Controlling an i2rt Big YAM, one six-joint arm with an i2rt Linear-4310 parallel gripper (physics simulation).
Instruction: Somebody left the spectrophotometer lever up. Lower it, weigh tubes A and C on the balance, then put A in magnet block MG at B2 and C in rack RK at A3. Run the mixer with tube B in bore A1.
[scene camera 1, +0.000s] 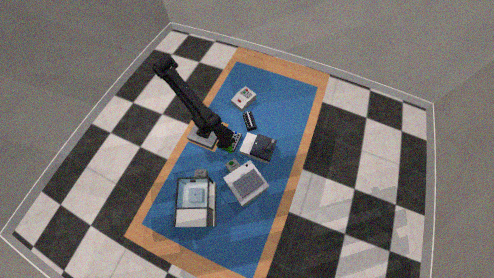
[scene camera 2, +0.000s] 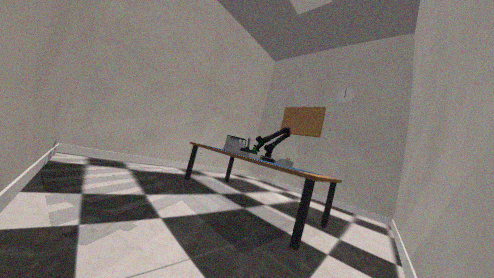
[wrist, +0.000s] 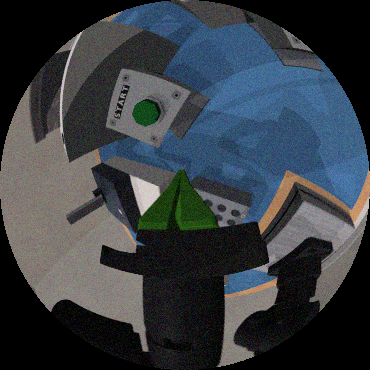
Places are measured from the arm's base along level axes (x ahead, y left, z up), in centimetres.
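Pixels of known places: gripper, fingertip midpoint: (scene camera 1: 231, 153) (wrist: 181, 173); arm's base at its link origin: (scene camera 1: 205, 129) (wrist: 299, 258).
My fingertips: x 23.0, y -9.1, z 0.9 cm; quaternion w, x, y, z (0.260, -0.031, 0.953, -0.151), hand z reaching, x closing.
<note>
Ahead of a thing's pixels: the offset from my fingertips to its top centre. Level surfaces: height alone.
My gripper (scene camera 1: 230, 148) (scene camera 2: 255, 149) (wrist: 181, 173) is shut with its green fingertips together and nothing between them. It is above the near end of the perforated tube rack (scene camera 1: 237, 135) (wrist: 230, 207), which its fingers partly cover in the wrist view. I cannot make out the individual tubes or their letters. The white-and-dark instrument @(dz +5.7, dx +13.7, dy +10.2 cm) (scene camera 1: 258, 146) (wrist: 115, 195), which looks like the spectrophotometer, has a grey lever @(dz +15.6, dx +20.6, dy +10.3 cm) (wrist: 85, 209) sticking out; its exact position is hard to tell. The glass-walled balance (scene camera 1: 195, 218) (scene camera 2: 234, 144) stands apart. A narrow black block @(dz +0.3, dx +1.2, dy +26.9 cm) (scene camera 1: 249, 120), perhaps the magnet block, lies beyond the rack.
A box with a green START button @(dz +3.0, dx +2.8, dy -6.7 cm) (scene camera 1: 231, 163) (wrist: 146, 112) stands beside the large white machine @(dz +14.5, dx +12.2, dy -12.8 cm) (scene camera 1: 245, 183), probably the mixer. A small white keypad device @(dz +2.5, dx -9.3, dy +41.9 cm) (scene camera 1: 243, 98) is at the far end of the blue mat @(dz -4.5 cm) (scene camera 1: 295, 100). The arm's base plate (scene camera 1: 202, 138) (wrist: 312, 225) is beside the rack.
</note>
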